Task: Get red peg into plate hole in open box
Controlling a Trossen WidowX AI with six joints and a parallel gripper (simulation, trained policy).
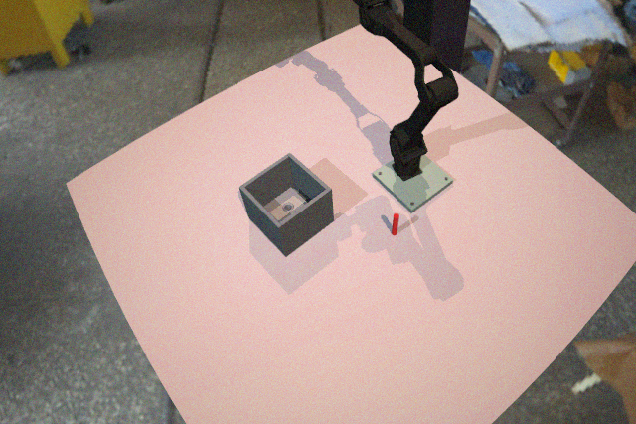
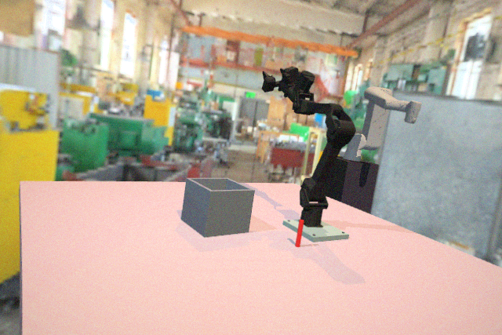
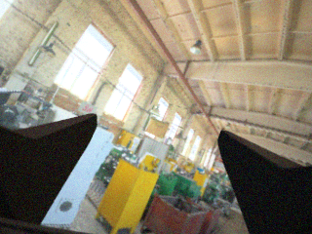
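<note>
The red peg is 52 cm to the left of my gripper tip, 52 cm below it and 6 cm ahead of it.
</note>
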